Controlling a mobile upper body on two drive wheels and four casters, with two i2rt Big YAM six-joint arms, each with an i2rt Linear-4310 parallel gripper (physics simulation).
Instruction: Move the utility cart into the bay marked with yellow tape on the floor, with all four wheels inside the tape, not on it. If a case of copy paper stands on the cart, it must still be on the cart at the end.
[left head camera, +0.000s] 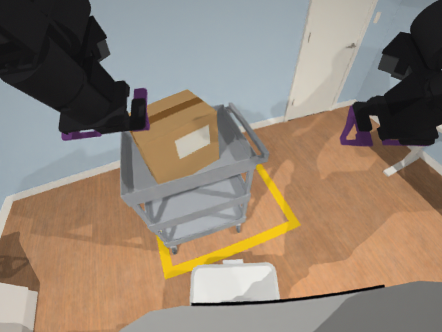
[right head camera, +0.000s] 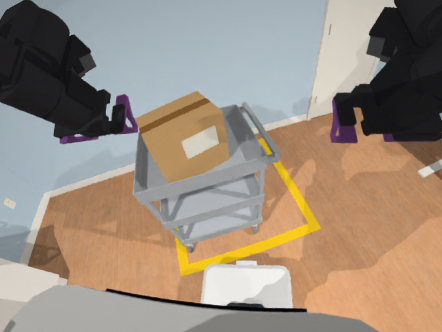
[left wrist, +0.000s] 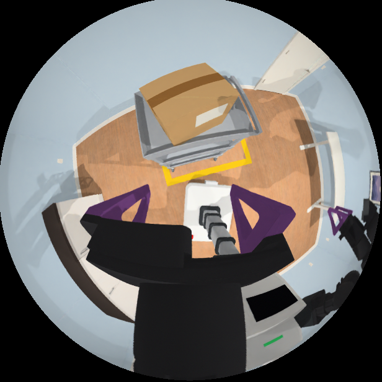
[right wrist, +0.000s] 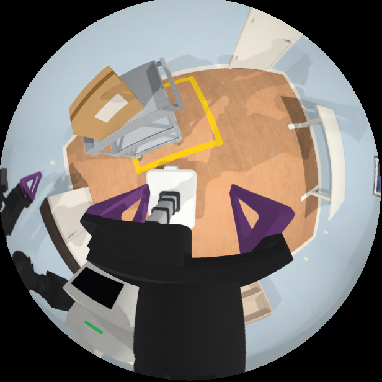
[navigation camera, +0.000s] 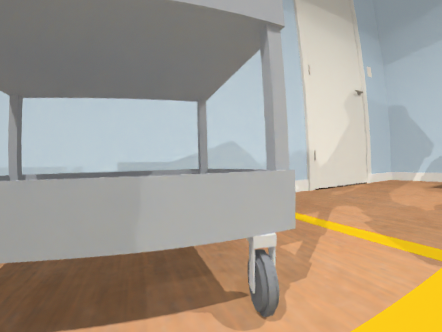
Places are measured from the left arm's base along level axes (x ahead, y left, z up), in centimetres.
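Pixels of known places: left gripper, between the fingertips: (left head camera: 124, 129) (right head camera: 116, 132); right gripper, between the fingertips: (left head camera: 362, 141) (right head camera: 358, 138).
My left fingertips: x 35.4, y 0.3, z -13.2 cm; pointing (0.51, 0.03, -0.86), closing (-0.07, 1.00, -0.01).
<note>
Ahead of a thing's pixels: the offset from my left fingertips to its top centre.
The grey utility cart (left head camera: 200, 181) (right head camera: 215, 178) (navigation camera: 150, 215) stands upright at the yellow tape (left head camera: 235, 249) (right head camera: 250, 250) (right wrist: 180, 155) (navigation camera: 380, 237). Its two near wheels are behind the front strip; the near left wheel {dx +12.4, dy +20.6, dz -117.8 cm} (left head camera: 173, 249) (right head camera: 190, 247) is close beside the left strip, and whether it touches is unclear. The far wheels are hidden. A brown case {dx +35.4, dy +3.0, dz -20.6 cm} (left head camera: 175, 135) (right head camera: 175, 145) (left wrist: 185, 110) (right wrist: 90, 115) sits tilted-looking in the top tray. My left gripper (left head camera: 106, 134) (left wrist: 189, 188) is open and empty, left of the case. My right gripper (left head camera: 377, 142) (right wrist: 189, 188) is open and empty, right of the cart.
My white base (left head camera: 235, 285) (right head camera: 247, 285) is close to the front tape strip. A blue wall with a white door (left head camera: 330, 60) (navigation camera: 332, 100) stands behind. A white table (left wrist: 337, 170) (right wrist: 332, 160) is at the right, and a white cabinet (left wrist: 112, 277) is at the left.
</note>
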